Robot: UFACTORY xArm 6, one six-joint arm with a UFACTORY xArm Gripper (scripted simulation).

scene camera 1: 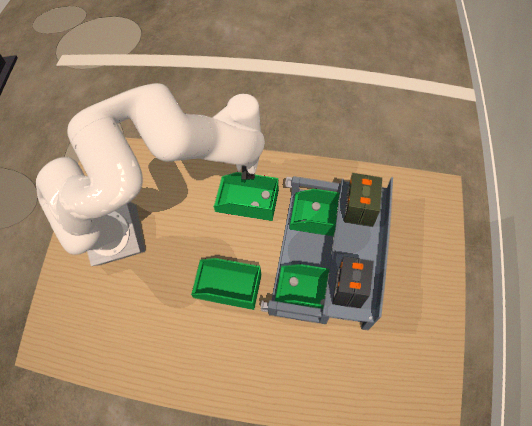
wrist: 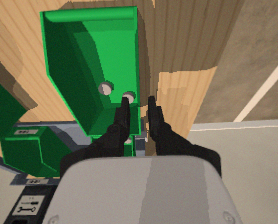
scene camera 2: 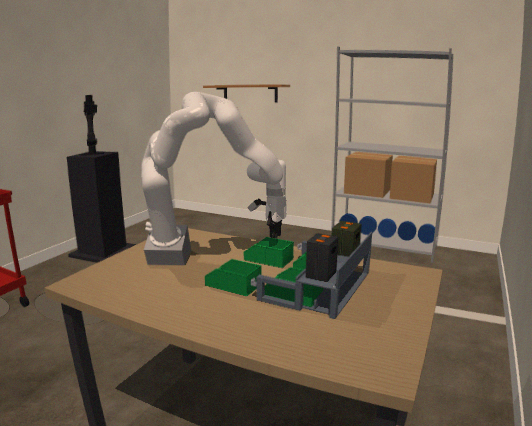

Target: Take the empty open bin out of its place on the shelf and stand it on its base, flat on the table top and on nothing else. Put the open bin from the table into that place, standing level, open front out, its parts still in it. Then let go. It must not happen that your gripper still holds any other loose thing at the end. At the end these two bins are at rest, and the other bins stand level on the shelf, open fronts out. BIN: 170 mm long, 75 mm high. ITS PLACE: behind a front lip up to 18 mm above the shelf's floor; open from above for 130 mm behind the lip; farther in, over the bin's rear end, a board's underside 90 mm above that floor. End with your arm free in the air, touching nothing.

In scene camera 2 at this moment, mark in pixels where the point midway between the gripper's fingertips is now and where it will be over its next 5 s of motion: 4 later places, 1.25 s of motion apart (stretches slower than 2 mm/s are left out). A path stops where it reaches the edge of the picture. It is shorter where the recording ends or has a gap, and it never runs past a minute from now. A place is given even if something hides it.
My gripper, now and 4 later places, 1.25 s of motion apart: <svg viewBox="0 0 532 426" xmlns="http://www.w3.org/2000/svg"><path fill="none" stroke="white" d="M275 236L275 243L275 241L256 251L266 252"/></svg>
